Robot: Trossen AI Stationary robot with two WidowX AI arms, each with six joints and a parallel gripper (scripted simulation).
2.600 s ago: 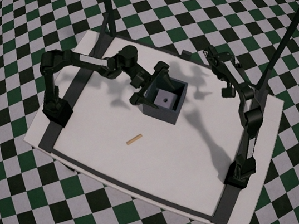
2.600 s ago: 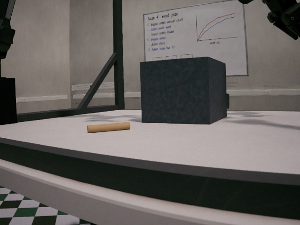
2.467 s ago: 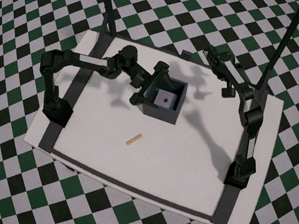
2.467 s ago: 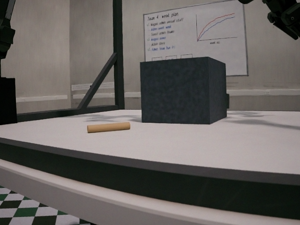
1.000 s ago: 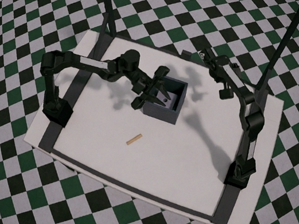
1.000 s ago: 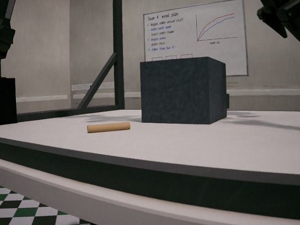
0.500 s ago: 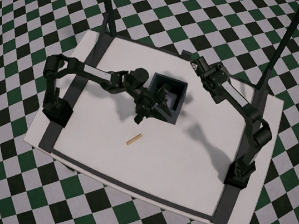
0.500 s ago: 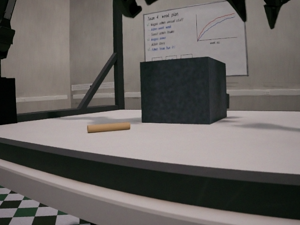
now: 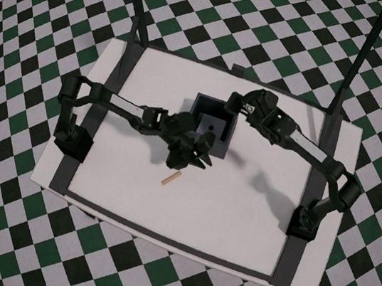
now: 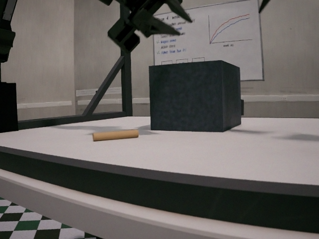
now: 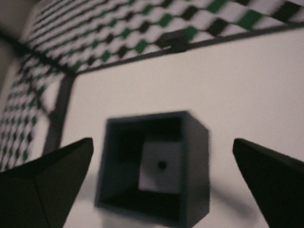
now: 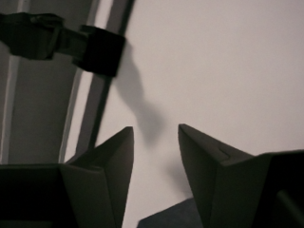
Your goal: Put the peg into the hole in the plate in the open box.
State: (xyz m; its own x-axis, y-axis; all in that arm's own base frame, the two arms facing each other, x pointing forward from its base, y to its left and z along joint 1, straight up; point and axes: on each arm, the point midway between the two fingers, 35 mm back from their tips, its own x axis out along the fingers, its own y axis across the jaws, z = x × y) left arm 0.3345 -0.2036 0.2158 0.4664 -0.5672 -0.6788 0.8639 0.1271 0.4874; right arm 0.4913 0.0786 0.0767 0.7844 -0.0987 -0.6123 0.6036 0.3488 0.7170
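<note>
Now: the tan peg 3 cm ahead of my right hand, 10 cm to the right of it and 19 cm below it. From my right hand the other things lie so: dark border strip: 26 cm ahead, 5 cm to the right, 19 cm below; then pale plate: 18 cm behind, 2 cm to the right, 16 cm below.
</note>
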